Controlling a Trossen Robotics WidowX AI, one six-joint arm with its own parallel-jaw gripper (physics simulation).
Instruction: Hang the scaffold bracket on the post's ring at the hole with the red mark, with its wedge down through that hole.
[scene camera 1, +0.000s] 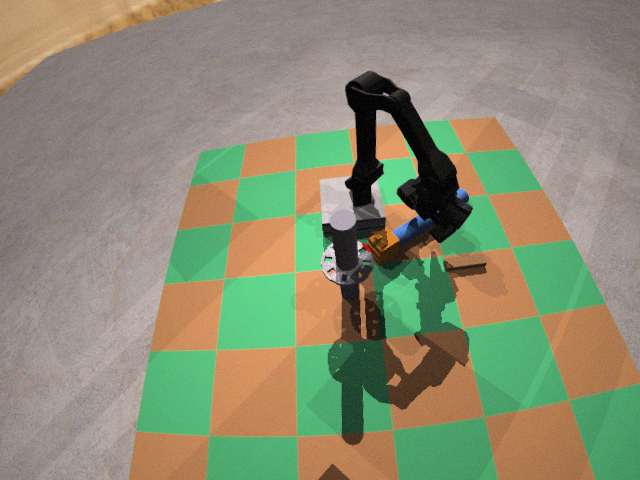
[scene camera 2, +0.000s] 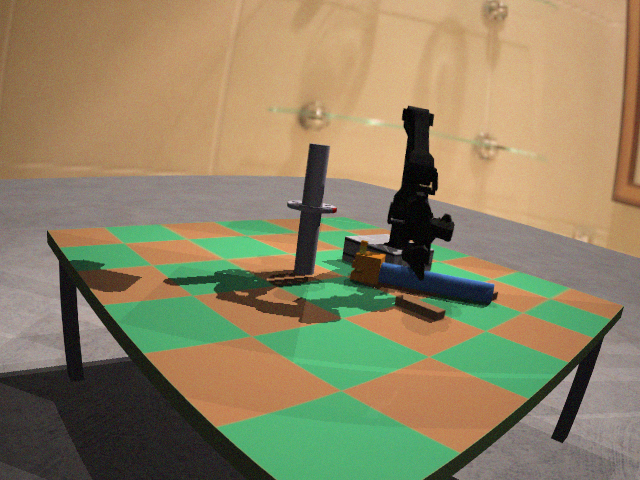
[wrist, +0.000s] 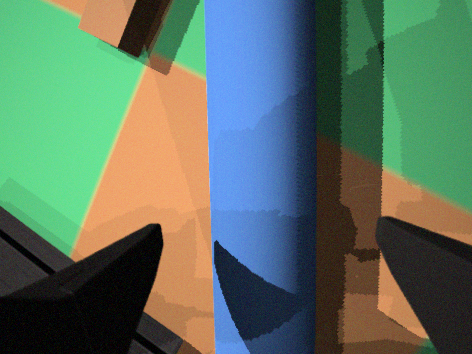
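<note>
The scaffold bracket is a blue tube (scene camera 1: 410, 229) (scene camera 2: 439, 284) (wrist: 255, 165) with an orange head (scene camera 1: 385, 251) (scene camera 2: 367, 269). It lies low over the table, nearly level. The yellowish wedge (scene camera 2: 364, 248) sticks up from the head. The grey post (scene camera 1: 345, 242) (scene camera 2: 313, 180) stands upright and carries a holed ring (scene camera 1: 347, 282) (scene camera 2: 295, 205). The red mark (scene camera 1: 366, 247) (scene camera 2: 334, 209) is on the ring's side toward the bracket's head; the bracket is apart from the ring. My gripper (scene camera 1: 433, 222) (scene camera 2: 419, 268) (wrist: 268, 230) is open above the tube, one finger on each side with gaps.
A brown block (scene camera 1: 465, 266) (scene camera 2: 419, 307) (wrist: 105, 20) lies beside the tube. Part of another brown piece (scene camera 2: 495, 295) shows behind the tube's far end. The arm's pale base (scene camera 1: 336, 198) stands behind the post. The checkered table (scene camera 1: 253, 387) (scene camera 2: 248, 377) carries them.
</note>
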